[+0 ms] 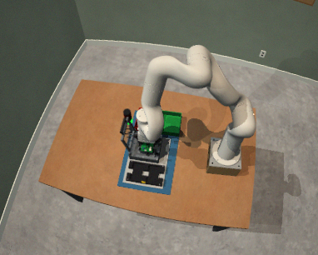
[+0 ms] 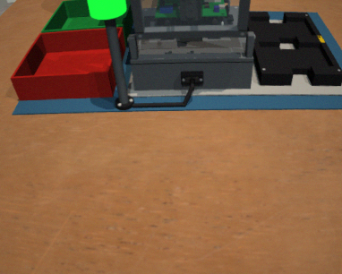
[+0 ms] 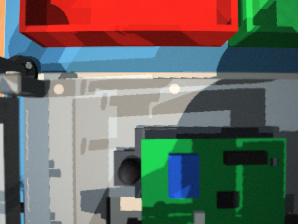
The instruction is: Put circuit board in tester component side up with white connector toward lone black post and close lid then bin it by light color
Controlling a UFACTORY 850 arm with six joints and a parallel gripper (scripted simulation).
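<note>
Now: hand 12 cm past the green bin, 19 cm to the left of it and 9 cm above it. From my hand the other things lie so: lid (12 cm ahead, 1 cm to the right, 8 cm above); then green circuit board (1 cm below); then red bin (3 cm ahead, 20 cm to the right, 9 cm below).
</note>
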